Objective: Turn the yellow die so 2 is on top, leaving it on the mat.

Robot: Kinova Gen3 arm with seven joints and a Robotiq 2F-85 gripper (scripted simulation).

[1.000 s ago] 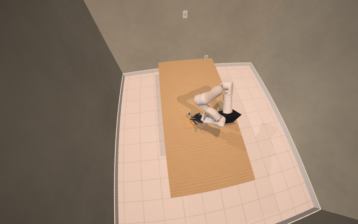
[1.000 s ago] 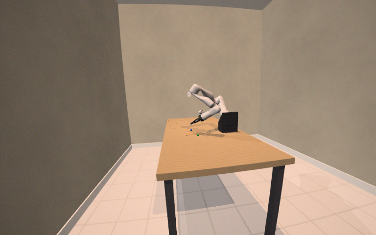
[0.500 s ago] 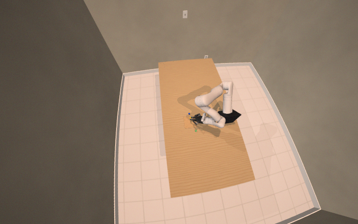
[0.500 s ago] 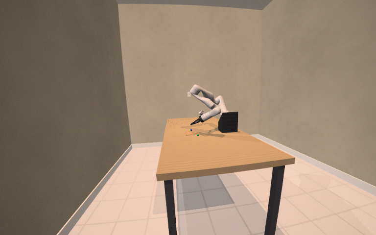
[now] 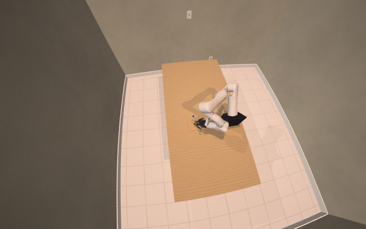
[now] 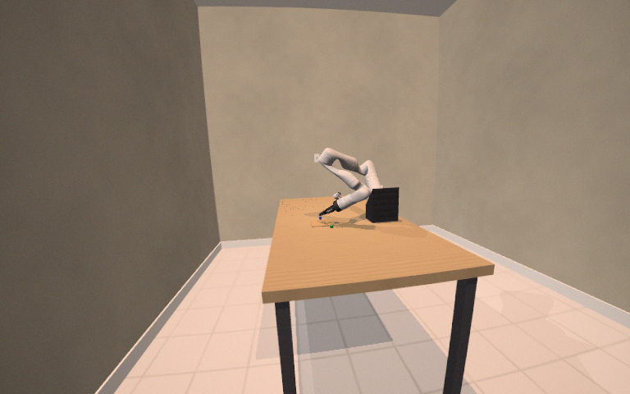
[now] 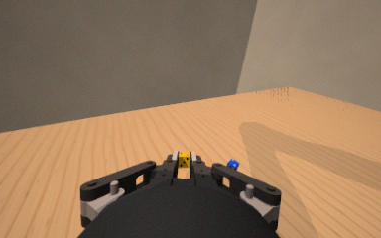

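Now: the tan mat 6 cm below my hand. Also, from my hand: green die 4 cm behind, 11 cm to the left, 6 cm below; then blue die 10 cm to the right, 6 cm below; then yellow die 1 cm ahead, 1 cm to the right, 1 cm below.
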